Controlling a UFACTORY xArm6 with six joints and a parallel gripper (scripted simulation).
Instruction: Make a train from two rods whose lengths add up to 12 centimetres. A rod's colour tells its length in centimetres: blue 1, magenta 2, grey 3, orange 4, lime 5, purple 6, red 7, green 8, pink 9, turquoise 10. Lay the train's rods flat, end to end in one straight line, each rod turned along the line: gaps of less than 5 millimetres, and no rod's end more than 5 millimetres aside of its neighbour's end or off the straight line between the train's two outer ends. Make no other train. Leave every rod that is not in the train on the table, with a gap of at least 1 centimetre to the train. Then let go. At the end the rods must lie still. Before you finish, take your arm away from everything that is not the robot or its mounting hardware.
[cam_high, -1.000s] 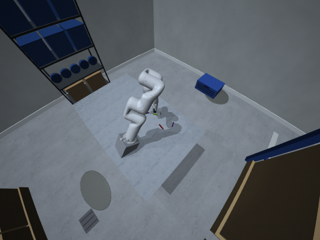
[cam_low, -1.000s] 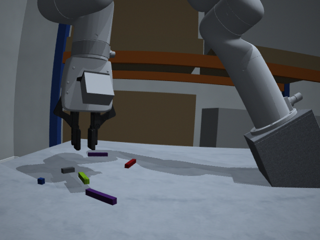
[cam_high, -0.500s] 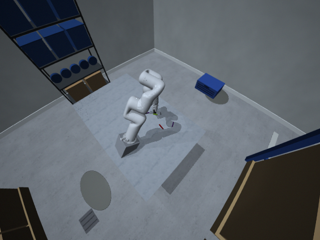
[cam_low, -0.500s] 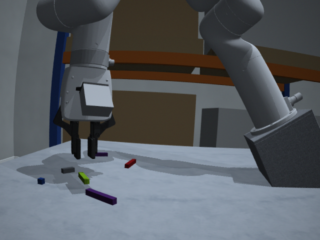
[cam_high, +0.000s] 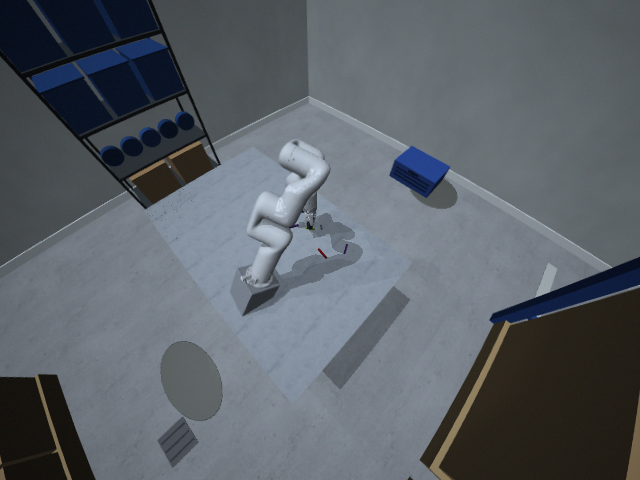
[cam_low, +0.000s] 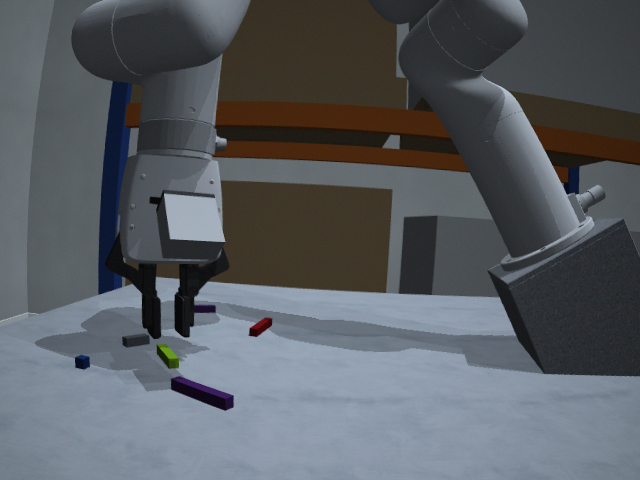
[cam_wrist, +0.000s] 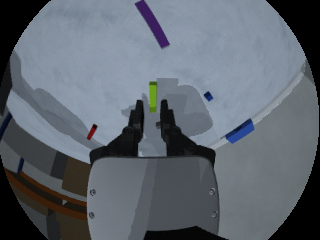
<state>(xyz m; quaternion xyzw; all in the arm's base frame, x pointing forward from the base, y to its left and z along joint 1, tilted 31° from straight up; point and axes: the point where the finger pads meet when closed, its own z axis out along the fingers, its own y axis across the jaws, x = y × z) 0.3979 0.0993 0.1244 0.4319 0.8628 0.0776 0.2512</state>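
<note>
My gripper is now 4 cm above the lime rod. The rest, counted from my hand: red rod 16 cm to the right, 7 cm behind, 4 cm below; then small blue rod 7 cm ahead, 6 cm to the left, 4 cm below; then grey rod 5 cm ahead, 4 cm to the right, 4 cm below.
</note>
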